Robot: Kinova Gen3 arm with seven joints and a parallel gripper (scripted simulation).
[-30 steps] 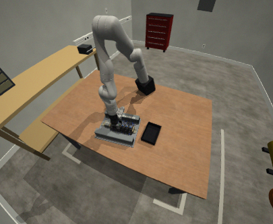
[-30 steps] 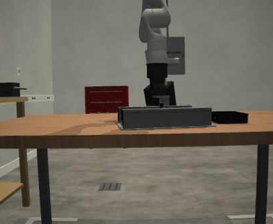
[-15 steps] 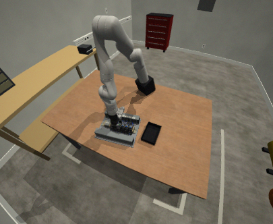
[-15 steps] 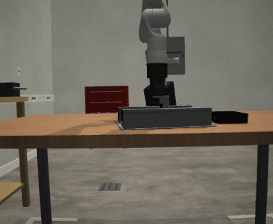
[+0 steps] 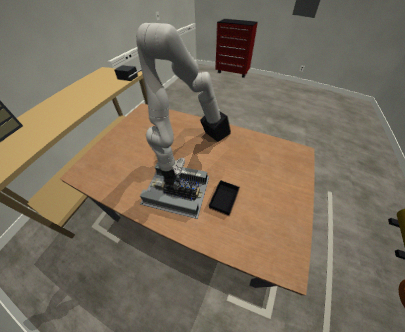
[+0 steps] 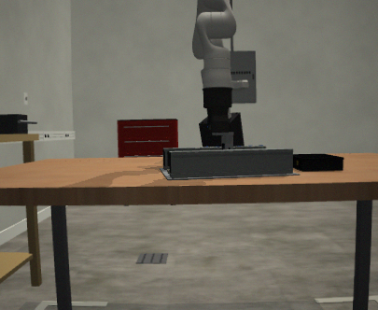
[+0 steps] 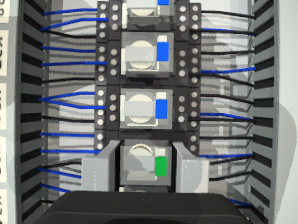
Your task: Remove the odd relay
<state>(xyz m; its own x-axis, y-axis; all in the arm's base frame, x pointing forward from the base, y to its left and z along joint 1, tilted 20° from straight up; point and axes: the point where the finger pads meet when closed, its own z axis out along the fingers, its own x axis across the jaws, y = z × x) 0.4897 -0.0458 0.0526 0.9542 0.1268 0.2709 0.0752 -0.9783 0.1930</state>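
My gripper is now 1 cm to the left of the grey relay panel and 3 cm above it. Also, from my hand: black parts tray (3 cm behind, 25 cm to the left, 4 cm below).
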